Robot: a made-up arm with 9 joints. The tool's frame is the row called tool.
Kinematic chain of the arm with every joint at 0, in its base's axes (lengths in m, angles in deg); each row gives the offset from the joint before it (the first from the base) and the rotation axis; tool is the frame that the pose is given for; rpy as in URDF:
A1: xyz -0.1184 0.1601 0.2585 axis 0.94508 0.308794 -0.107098
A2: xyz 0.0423 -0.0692 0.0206 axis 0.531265 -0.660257 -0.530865
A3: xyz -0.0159 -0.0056 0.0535 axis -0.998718 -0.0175 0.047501
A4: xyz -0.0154 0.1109 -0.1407 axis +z
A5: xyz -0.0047 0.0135 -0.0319 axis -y
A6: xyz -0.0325 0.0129 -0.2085 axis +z
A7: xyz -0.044 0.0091 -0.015 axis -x
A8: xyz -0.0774 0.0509 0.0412 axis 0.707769 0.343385 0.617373
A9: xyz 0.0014 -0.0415 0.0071 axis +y
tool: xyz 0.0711 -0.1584 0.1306 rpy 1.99 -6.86 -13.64
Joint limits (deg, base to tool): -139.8..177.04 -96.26..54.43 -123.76..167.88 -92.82..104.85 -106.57..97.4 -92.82..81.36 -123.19..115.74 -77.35..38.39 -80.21..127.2
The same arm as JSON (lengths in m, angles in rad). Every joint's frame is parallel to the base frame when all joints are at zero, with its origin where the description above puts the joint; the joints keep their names.
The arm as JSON. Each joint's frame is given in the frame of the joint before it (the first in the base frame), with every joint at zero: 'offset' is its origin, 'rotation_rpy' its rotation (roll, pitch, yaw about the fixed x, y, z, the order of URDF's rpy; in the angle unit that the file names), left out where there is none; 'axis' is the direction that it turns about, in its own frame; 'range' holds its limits. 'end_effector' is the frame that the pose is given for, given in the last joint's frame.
{"length_unit": "m", "angle_unit": "rad", "chain": [
  {"id": "A1", "offset": [-0.1184, 0.1601, 0.2585], "axis": [0.94508, 0.308794, -0.107098], "range": [-2.44, 3.0899]},
  {"id": "A2", "offset": [0.0423, -0.0692, 0.0206], "axis": [0.531265, -0.660257, -0.530865], "range": [-1.6801, 0.95]},
  {"id": "A3", "offset": [-0.0159, -0.0056, 0.0535], "axis": [-0.998718, -0.0175, 0.047501], "range": [-2.16, 2.9301]},
  {"id": "A4", "offset": [-0.0154, 0.1109, -0.1407], "axis": "+z", "range": [-1.62, 1.83]},
  {"id": "A5", "offset": [-0.0047, 0.0135, -0.0319], "axis": "-y", "range": [-1.86, 1.7]},
  {"id": "A6", "offset": [-0.0325, 0.0129, -0.2085], "axis": "+z", "range": [-1.62, 1.42]},
  {"id": "A7", "offset": [-0.044, 0.0091, -0.015], "axis": "-x", "range": [-2.1501, 2.02]},
  {"id": "A8", "offset": [-0.0774, 0.0509, 0.0412], "axis": [0.707769, 0.343385, 0.617373], "range": [-1.35, 0.67]},
  {"id": "A9", "offset": [0.0014, -0.0415, 0.0071], "axis": "+y", "range": [-1.3999, 2.2201]}
], "end_effector": {"offset": [0.0711, -0.1584, 0.1306], "rotation_rpy": [0.0347, -0.1197, -0.2381]}}

